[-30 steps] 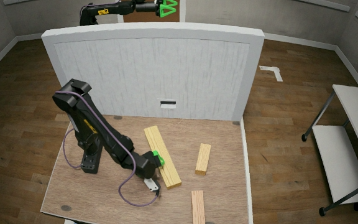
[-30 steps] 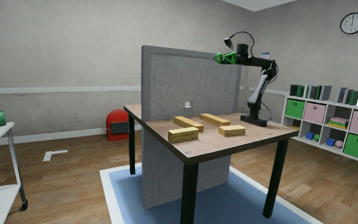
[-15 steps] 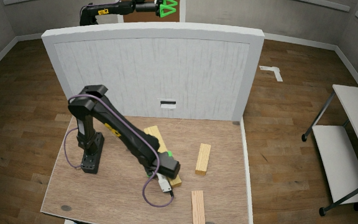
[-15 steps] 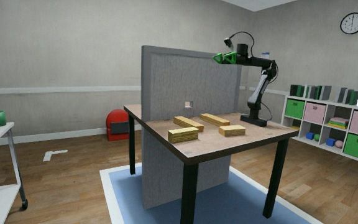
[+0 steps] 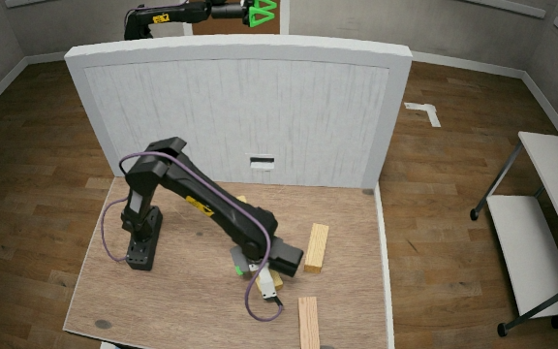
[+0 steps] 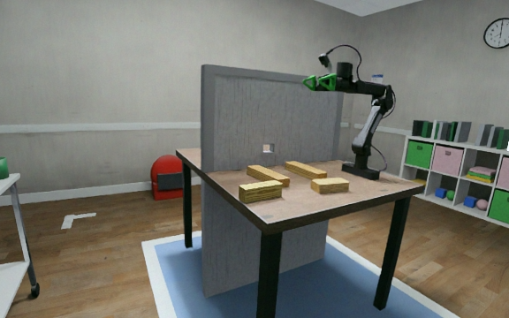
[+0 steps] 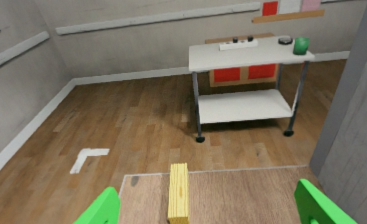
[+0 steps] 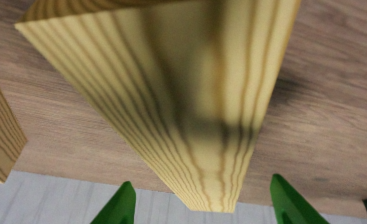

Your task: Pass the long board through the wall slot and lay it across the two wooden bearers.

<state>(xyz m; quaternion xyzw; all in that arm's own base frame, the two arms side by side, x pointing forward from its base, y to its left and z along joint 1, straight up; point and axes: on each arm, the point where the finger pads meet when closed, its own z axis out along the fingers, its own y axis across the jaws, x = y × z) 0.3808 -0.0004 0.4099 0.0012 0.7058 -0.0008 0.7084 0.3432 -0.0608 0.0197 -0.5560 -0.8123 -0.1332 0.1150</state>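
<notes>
Right now the long board is 2 cm behind my right hand, 7 cm to the left of it and 4 cm below it.
</notes>
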